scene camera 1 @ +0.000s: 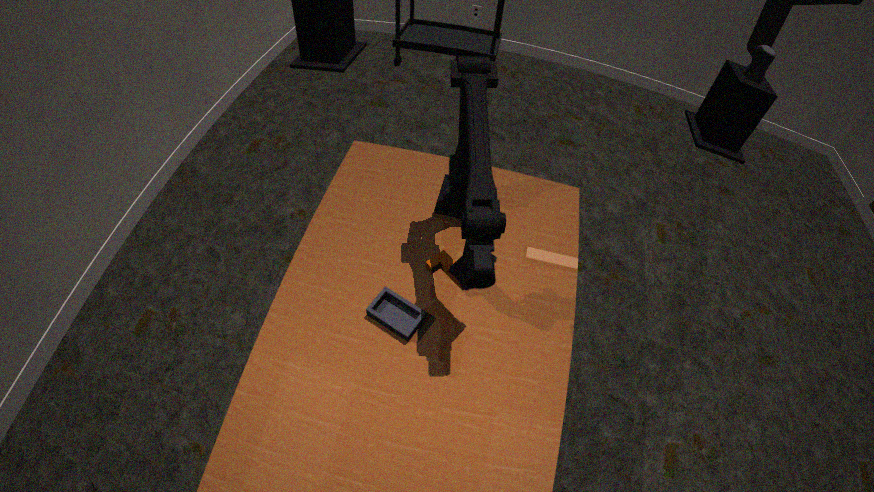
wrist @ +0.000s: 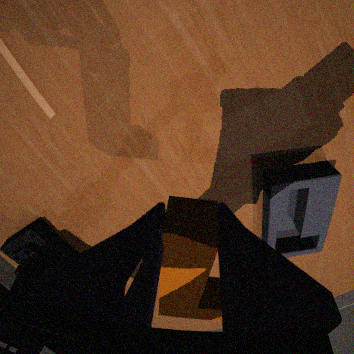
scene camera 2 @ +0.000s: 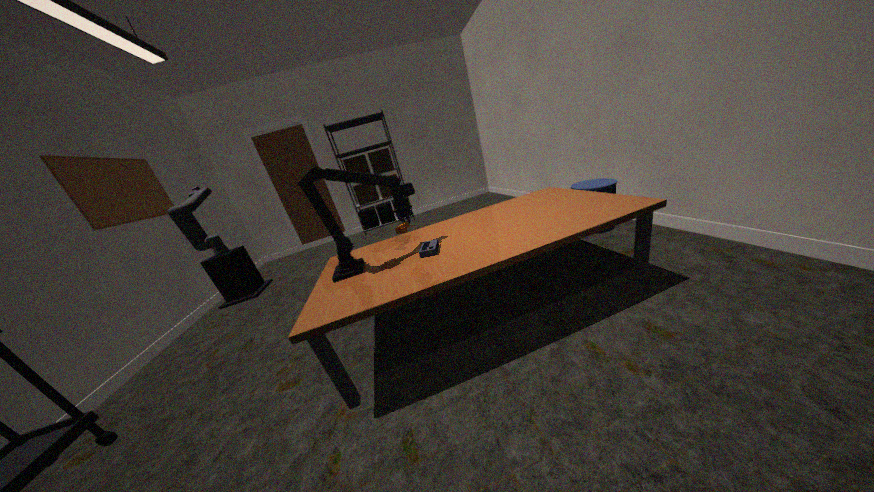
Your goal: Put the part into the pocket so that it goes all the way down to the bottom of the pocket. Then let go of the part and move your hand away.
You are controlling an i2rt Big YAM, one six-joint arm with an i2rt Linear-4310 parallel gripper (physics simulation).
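Seen in the pictures: gripper, between the fingertips: [wrist: 191, 211] [scene camera 2: 407, 223]; arm's base, origin of its link: [scene camera 1: 463, 195] [wrist: 44, 263] [scene camera 2: 348, 267].
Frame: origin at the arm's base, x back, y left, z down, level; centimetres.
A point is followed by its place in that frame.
Note:
The grey-blue block with the pocket [scene camera 1: 386, 325] @[y -10.2, x -50.1, z 0.8 cm] [scene camera 2: 429, 252] @[y -15.7, x -44.6, z 0.6 cm] [wrist: 328, 210] @[y -8.5, x -49.8, z -0.8 cm] lies on the table, turned at an angle. Its recess shows no part in it. My gripper [scene camera 2: 402, 220] @[y 8.2, x -38.9, z -11.6 cm] [wrist: 191, 211] @[y 8.2, x -38.9, z -11.6 cm] is shut on the orange part [scene camera 1: 429, 263] @[y -2.5, x -36.2, z -12.8 cm] [scene camera 2: 401, 227] @[y -2.1, x -34.9, z -13.2 cm] [wrist: 182, 279] @[y 4.4, x -36.2, z -13.1 cm] and holds it above the table, beside the pocket block and apart from it. In the wrist view the part is between the two dark fingers and the block is to their right. In scene camera 1 the arm hides most of the gripper, and a little of the part's orange shows.
The wooden table [scene camera 1: 342, 397] @[y -15.6, x -72.6, z 2.9 cm] [scene camera 2: 519, 232] @[y -23.4, x -92.1, z 2.8 cm] carries the arm's base [scene camera 2: 348, 269] @[y -5.8, x -0.8, z -0.9 cm]. The arm's shadow falls next to the block's right side in scene camera 1. A pale strip [scene camera 1: 551, 257] [wrist: 27, 80] shows near the table's right edge in that view. A shelf rack stands far behind.

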